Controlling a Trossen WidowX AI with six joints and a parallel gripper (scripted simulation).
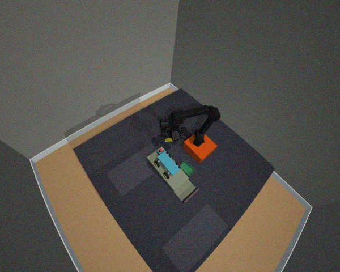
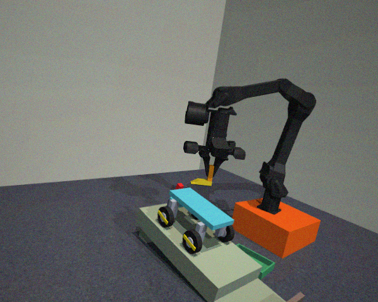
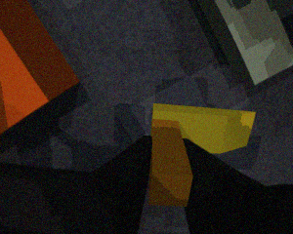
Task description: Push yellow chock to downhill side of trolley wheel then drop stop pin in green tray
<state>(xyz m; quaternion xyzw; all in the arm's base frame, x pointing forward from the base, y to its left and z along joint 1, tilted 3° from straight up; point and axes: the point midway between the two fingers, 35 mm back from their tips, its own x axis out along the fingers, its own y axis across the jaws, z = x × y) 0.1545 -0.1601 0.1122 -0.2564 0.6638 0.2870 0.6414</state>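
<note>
My gripper tip is now 2 cm short of the yellow chock, 1 cm to the left of it and 1 cm above it. Round my gripper tip: red-headed stop pin: 13 cm ahead, 1 cm to the right, 4 cm below; trolley: 17 cm ahead, 9 cm to the left, 6 cm below; green tray: 6 cm ahead, 21 cm to the left, 18 cm below.
</note>
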